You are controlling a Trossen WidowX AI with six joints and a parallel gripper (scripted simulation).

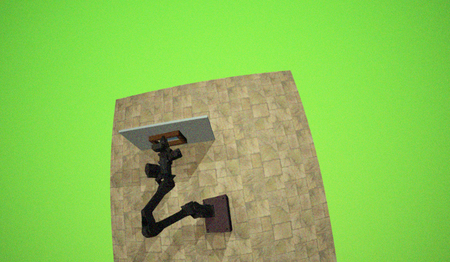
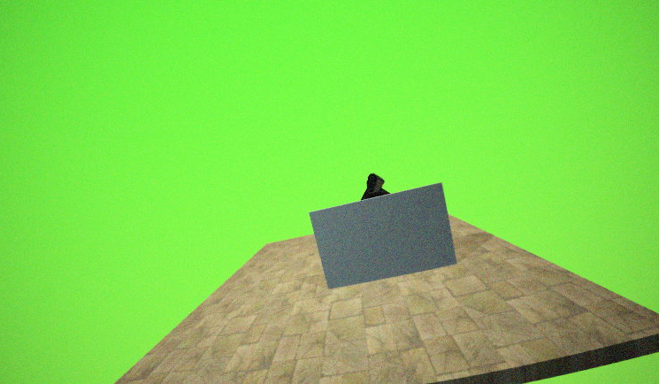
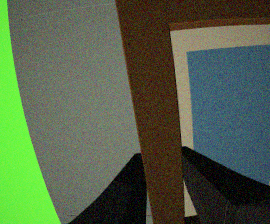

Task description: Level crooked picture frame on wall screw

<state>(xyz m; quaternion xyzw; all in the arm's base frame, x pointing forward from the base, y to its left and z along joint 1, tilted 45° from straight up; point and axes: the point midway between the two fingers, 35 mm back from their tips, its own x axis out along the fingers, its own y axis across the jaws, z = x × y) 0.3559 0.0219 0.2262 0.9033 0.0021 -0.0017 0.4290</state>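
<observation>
Now: the picture frame 50 mm below my gripper tip and 10 mm ahead of it. Also, from my gripper tip: wall panel: 60 mm below, 20 mm ahead, 10 mm to the right.
</observation>
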